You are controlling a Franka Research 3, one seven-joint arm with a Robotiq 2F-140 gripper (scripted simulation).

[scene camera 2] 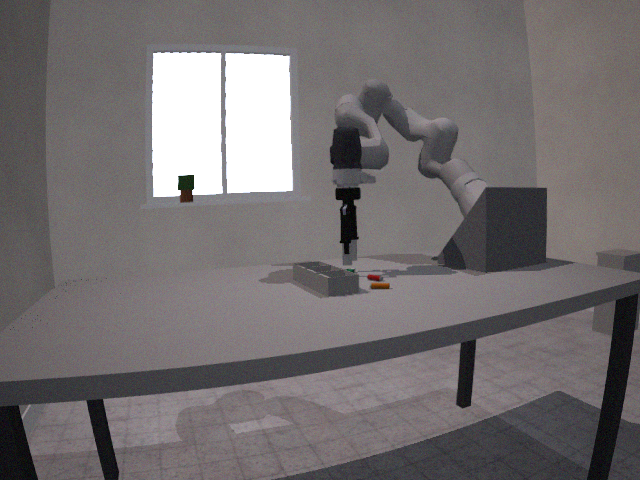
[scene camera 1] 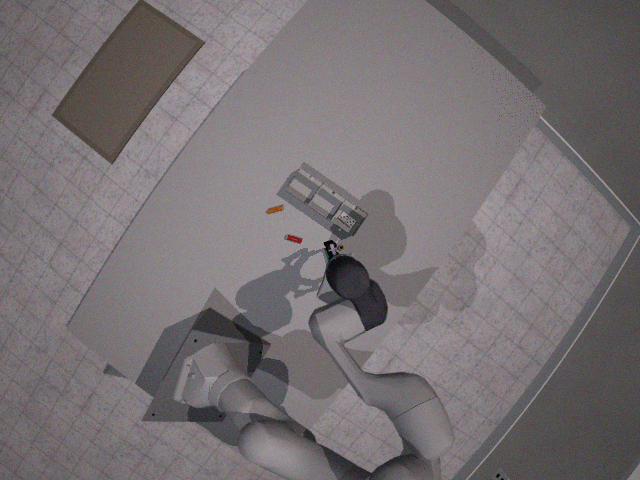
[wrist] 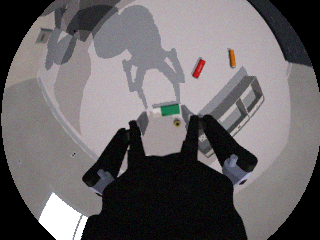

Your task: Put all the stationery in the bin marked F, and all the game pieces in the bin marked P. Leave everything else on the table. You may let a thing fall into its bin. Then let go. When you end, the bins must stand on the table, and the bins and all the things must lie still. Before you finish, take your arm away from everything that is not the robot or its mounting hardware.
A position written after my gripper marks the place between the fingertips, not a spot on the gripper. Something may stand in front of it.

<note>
In view: my gripper [scene camera 2: 350, 262].
My gripper is seen too in the wrist view [wrist: 164, 113].
</note>
